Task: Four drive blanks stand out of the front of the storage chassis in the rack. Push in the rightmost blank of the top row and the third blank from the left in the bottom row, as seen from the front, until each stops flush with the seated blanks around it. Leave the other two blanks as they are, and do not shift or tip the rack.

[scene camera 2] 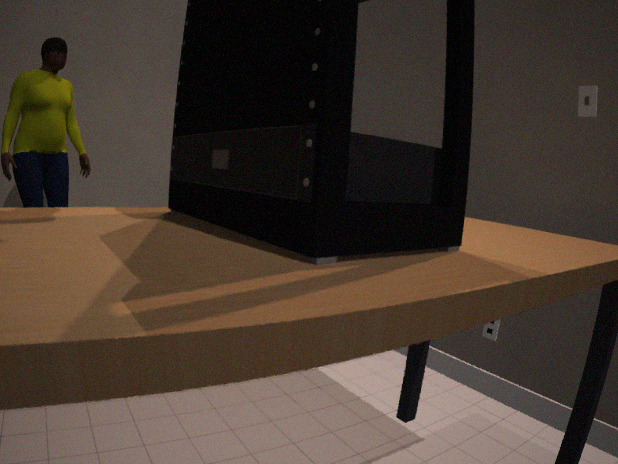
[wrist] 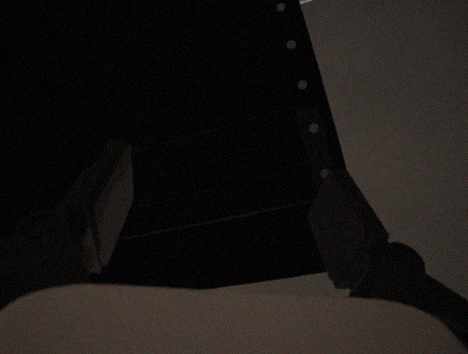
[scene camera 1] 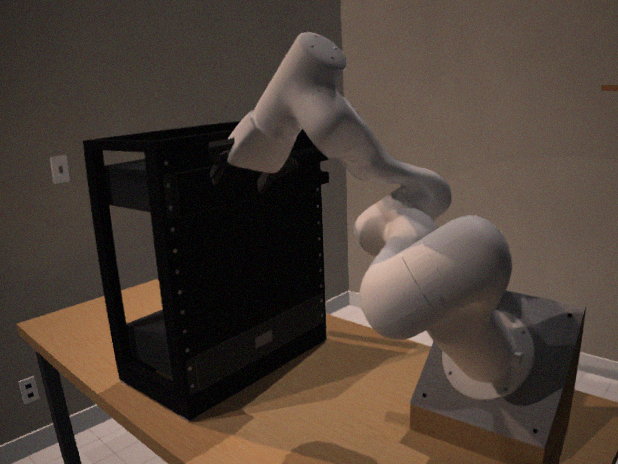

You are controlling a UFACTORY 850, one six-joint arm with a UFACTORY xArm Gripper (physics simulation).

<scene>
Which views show the black rack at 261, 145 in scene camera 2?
Scene camera 2, the wrist view and scene camera 1: all of them.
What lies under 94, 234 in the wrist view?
My gripper.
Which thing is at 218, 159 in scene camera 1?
My gripper.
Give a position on a black rack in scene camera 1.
241, 274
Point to a black rack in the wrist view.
226, 115
</scene>
